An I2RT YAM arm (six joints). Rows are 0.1 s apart.
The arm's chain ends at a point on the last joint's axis. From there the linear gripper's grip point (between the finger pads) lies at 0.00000 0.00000 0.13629 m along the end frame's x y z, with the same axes.
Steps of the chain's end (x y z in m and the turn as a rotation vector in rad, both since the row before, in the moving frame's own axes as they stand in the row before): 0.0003, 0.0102, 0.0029, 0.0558, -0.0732, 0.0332; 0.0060, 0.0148, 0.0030, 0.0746, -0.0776, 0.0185; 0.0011, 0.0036, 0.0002, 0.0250, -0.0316, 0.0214; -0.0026, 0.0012, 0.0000, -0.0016, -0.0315, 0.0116; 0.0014, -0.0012, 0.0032, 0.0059, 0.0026, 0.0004
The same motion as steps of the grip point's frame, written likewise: -0.0095, 0.0024, 0.0023, 0.0558, -0.0732, 0.0332; -0.0045, 0.0046, 0.0022, 0.0746, -0.0776, 0.0185; -0.0032, 0.0001, 0.0001, 0.0250, -0.0316, 0.0214; -0.0069, 0.0014, -0.0001, -0.0016, -0.0315, 0.0116; 0.0018, -0.0020, 0.0032, 0.0059, 0.0026, 0.0004
